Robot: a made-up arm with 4 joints.
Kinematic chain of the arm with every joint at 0, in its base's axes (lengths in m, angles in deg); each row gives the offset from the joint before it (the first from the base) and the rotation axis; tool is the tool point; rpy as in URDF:
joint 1: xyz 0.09 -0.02 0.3 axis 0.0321 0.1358 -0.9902
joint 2: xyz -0.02 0.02 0 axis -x
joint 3: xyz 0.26 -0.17 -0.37 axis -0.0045 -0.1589 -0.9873
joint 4: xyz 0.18 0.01 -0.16 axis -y
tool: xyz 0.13 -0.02 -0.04 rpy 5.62 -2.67 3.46
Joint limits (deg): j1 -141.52..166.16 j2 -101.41..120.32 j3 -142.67..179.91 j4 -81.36..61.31
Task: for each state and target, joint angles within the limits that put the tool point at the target. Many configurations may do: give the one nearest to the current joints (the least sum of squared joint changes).
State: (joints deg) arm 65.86 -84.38 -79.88 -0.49
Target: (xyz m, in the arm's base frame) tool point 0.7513 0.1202 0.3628
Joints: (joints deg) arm 57.36 -90.64 -87.43 2.82
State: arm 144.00 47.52 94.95 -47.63
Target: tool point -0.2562 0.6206 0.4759
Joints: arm 165.19 53.12 115.37 -40.29
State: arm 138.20 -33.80 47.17 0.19
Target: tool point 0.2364 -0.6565 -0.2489
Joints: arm 125.68 -84.55 27.63 -18.32
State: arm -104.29 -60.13 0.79 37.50
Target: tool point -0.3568 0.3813 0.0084
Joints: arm -103.73 -58.08 -35.12 61.31
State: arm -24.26 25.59 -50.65 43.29
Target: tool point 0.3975 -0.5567 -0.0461
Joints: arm 19.82 52.84 -36.23 28.59
